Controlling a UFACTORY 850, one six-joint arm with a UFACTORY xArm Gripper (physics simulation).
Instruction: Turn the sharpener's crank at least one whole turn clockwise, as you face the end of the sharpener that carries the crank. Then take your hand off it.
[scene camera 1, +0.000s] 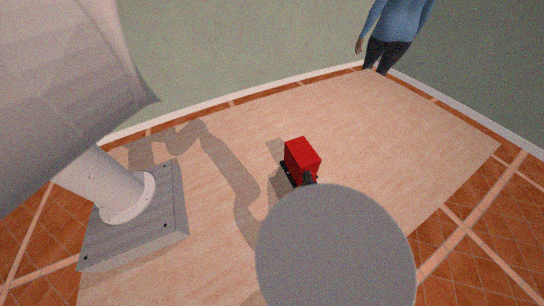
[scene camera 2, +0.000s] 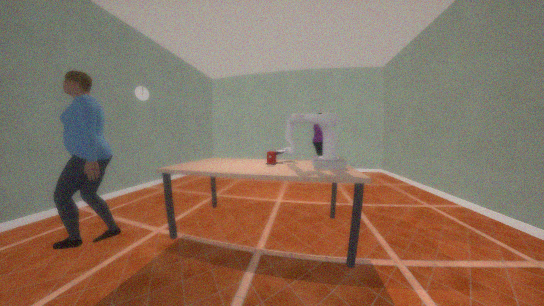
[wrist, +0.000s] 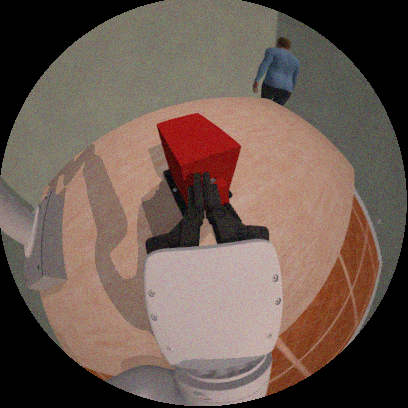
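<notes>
The sharpener, a red block (scene camera 1: 301, 153) (scene camera 2: 271, 158) (wrist: 199, 141) on a black base, stands upright on the table (scene camera 1: 400, 125) (scene camera 2: 200, 168) (wrist: 295, 175). My gripper (scene camera 1: 307, 175) (scene camera 2: 279, 153) (wrist: 201, 180) is shut and empty. Its black fingertips are in front of the sharpener's crank end, overlapping it in the wrist view; whether they touch it is unclear. A lighter red part, seemingly the crank (wrist: 220, 188), shows just right of the fingers in the wrist view. The rest of the crank and its handle are hidden or cannot be made out.
A round grey part of my arm (scene camera 1: 335, 245) covers the lower middle of scene camera 1. The robot's base plate (scene camera 1: 150, 230) (scene camera 2: 328, 163) (wrist: 50, 240) is on the table. A person in blue (scene camera 1: 402, 22) (scene camera 2: 82, 125) (wrist: 280, 70) and a person in purple (scene camera 2: 318, 134) are beyond the table.
</notes>
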